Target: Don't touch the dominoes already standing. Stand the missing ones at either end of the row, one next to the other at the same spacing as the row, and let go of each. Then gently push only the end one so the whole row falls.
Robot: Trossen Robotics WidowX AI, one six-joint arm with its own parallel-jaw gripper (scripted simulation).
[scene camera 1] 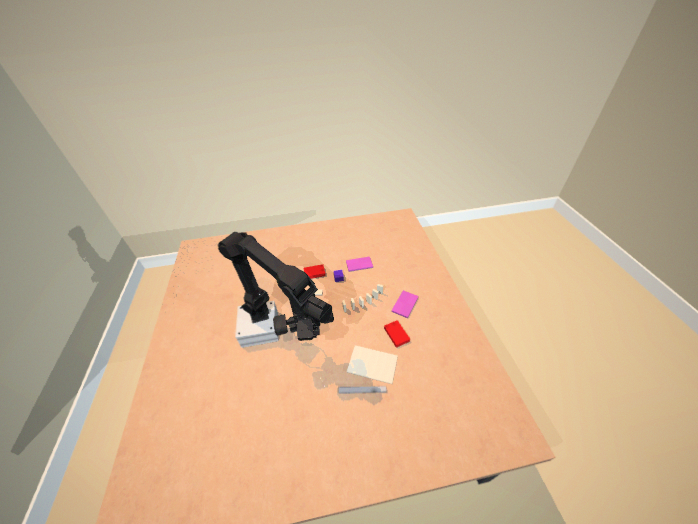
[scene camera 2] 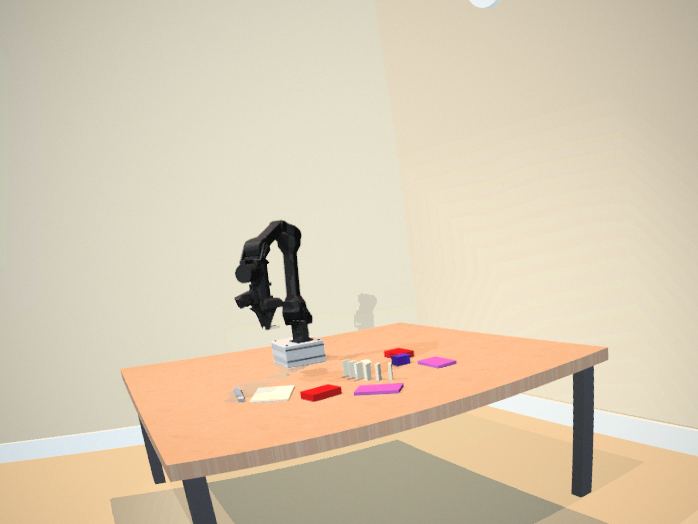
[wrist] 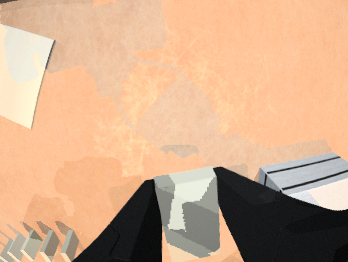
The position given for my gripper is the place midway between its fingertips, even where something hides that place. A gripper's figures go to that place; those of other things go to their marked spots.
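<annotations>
My gripper (scene camera 1: 307,333) is 108 cm from the lens, while a cream sheet (scene camera 1: 376,365) is 118 cm from the lens.
</annotations>
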